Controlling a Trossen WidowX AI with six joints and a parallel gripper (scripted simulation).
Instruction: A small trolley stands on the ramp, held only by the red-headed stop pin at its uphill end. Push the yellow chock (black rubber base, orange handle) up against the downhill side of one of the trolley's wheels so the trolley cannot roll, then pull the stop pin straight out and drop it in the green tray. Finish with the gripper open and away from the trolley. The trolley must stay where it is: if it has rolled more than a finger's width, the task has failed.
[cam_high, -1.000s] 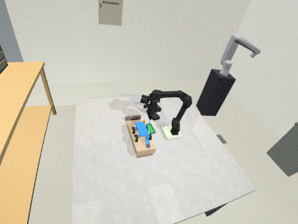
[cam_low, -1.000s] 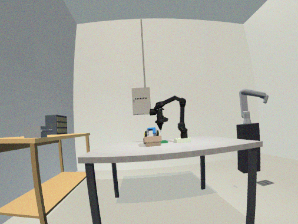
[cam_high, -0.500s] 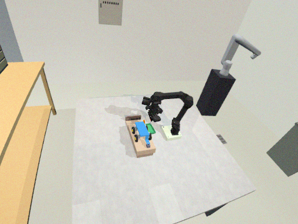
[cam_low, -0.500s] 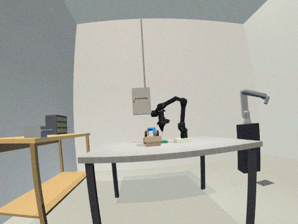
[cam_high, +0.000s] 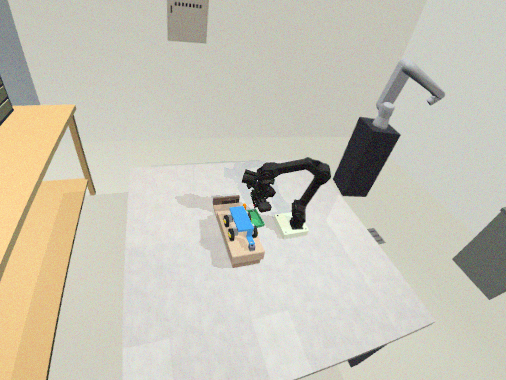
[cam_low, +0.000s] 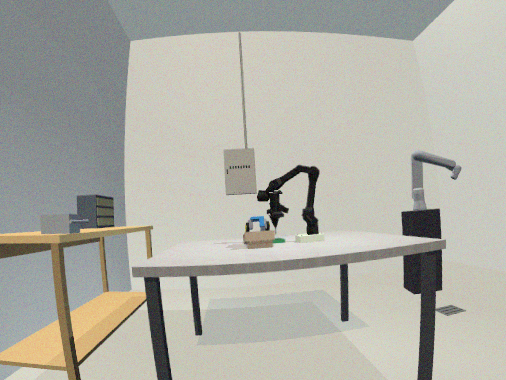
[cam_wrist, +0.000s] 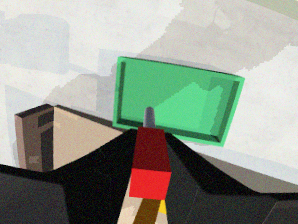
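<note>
Right now my gripper tip is 10 mm past the green tray, 10 mm to the right of it and 100 mm above it. Round my gripper tip: blue trolley (90 mm ahead, 150 mm to the left, 20 mm above); then yellow chock (60 mm ahead, 50 mm to the left, 10 mm below); then red-headed stop pin (right at my gripper tip).
</note>
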